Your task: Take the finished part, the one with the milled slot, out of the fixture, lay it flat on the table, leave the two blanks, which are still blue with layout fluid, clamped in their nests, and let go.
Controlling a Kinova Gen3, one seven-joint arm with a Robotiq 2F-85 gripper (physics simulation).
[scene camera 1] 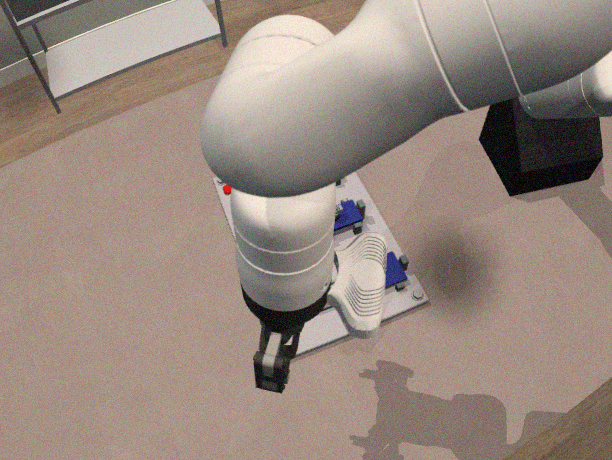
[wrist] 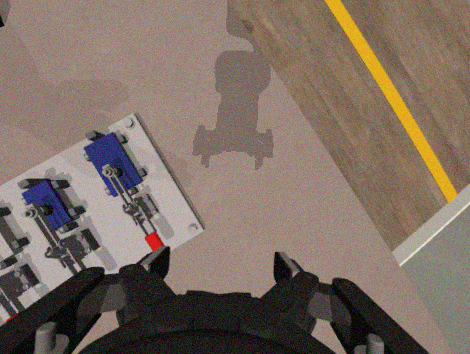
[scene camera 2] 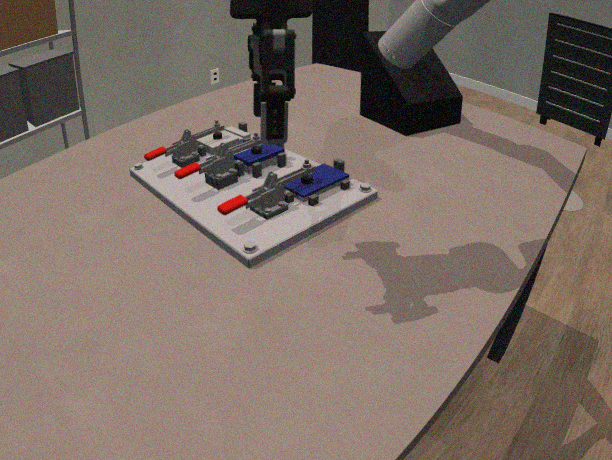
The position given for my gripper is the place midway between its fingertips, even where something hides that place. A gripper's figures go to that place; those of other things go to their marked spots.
My gripper (wrist: 222,260): 0.16 m from the lens. A blue blank (wrist: 108,149) is 0.34 m from the lens.
